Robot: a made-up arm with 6 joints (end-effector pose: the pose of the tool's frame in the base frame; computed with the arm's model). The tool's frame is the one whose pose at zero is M. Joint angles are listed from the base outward.
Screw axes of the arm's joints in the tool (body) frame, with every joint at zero. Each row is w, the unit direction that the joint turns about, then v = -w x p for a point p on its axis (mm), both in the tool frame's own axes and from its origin. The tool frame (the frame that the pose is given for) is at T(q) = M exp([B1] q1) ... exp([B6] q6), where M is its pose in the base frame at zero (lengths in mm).
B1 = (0, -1, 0, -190.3, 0, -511.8)
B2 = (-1, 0, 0, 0, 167.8, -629)
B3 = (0, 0, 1, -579.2, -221.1, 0)
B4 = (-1, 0, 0, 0, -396.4, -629.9)
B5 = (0, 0, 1, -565.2, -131.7, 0)
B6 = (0, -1, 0, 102, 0, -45.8)
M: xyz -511.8 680.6 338 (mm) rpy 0 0 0 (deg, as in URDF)
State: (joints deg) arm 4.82 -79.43 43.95 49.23 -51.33 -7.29
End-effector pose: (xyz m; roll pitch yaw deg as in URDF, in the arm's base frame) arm -0.1219 0.1847 0.3718 49.96 -9.30 -30.15
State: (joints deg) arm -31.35 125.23 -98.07 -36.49 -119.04 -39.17
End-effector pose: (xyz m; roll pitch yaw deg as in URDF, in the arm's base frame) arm -0.0813 0.5266 0.4853 90.11 -13.41 -89.59
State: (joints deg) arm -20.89 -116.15 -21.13 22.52 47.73 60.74
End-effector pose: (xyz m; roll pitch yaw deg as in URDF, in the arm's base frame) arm -0.5212 -0.1751 0.7571 100.53 2.68 -55.33
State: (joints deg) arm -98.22 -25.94 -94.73 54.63 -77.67 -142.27
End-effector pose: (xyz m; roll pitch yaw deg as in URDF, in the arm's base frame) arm 0.0993 -0.3891 0.4953 2.42 -8.80 143.65
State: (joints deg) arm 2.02 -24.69 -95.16 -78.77 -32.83 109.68
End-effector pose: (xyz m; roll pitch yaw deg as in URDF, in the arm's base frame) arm 0.0052 -0.5739 1.0069 35.68 -26.73 168.55
